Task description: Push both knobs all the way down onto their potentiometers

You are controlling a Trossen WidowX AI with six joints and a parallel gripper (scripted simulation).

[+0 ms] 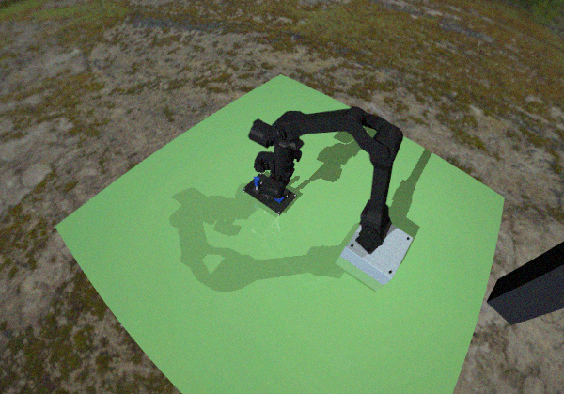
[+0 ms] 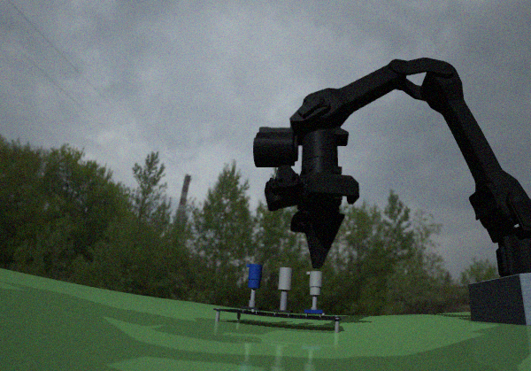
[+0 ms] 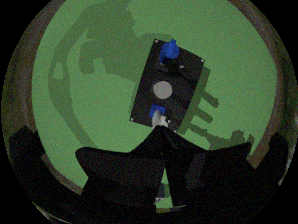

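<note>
Right now my gripper tip is 2 cm above the grey knob. Round my gripper tip: blue knob: 8 cm ahead, 3 cm to the left, 2 cm below.
</note>
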